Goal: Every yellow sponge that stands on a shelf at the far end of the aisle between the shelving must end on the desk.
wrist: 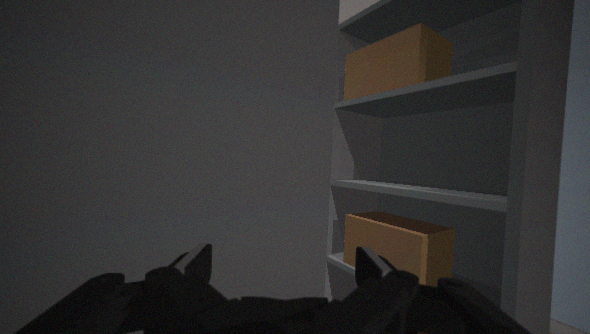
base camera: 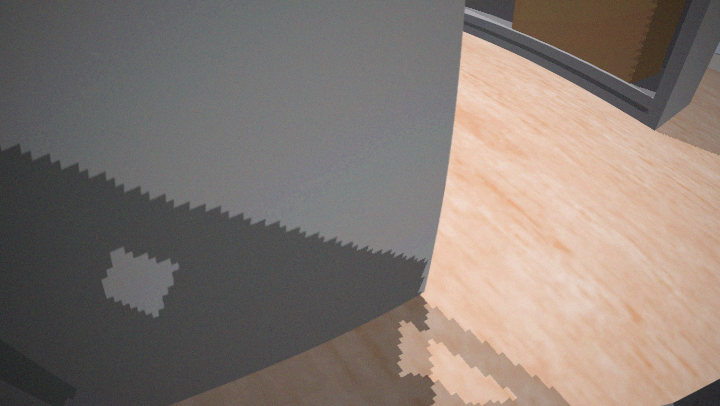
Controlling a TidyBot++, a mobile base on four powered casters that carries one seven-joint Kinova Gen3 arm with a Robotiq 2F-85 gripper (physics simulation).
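Places are measured from the arm's base along level axes (x ahead, y left, z up), in metres.
Pixels of known places: gripper, fingertip midpoint: (wrist: 284, 261).
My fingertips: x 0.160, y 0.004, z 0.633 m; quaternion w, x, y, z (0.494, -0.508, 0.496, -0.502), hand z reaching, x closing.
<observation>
Behind a point stands the place of what it marks.
My gripper (wrist: 284, 261) @[x 0.160, y 0.004, z 0.633 m] is open, with its two dark fingertips wide apart and nothing between them, at the bottom of the wrist view. A shelving unit (wrist: 537, 150) @[x 0.857, y -0.837, z 0.771 m] stands at the right of the wrist view, and its lower corner (base camera: 678, 80) @[x 0.803, y -0.754, z -0.252 m] shows at the top right of the base camera view. No yellow sponge and no desk show in either view.
A large grey panel (base camera: 252, 110) @[x 0.272, y 0.065, z -0.135 m] (wrist: 175, 125) @[x 0.244, y 0.108, z 0.720 m] stands very close in front and fills the left of both views. Brown boxes (wrist: 390, 65) (base camera: 574, 35) stand on the shelves. Wooden floor (base camera: 564, 201) @[x 0.503, y -0.298, z -0.396 m] stretches between the panel's right edge and the shelving unit.
</observation>
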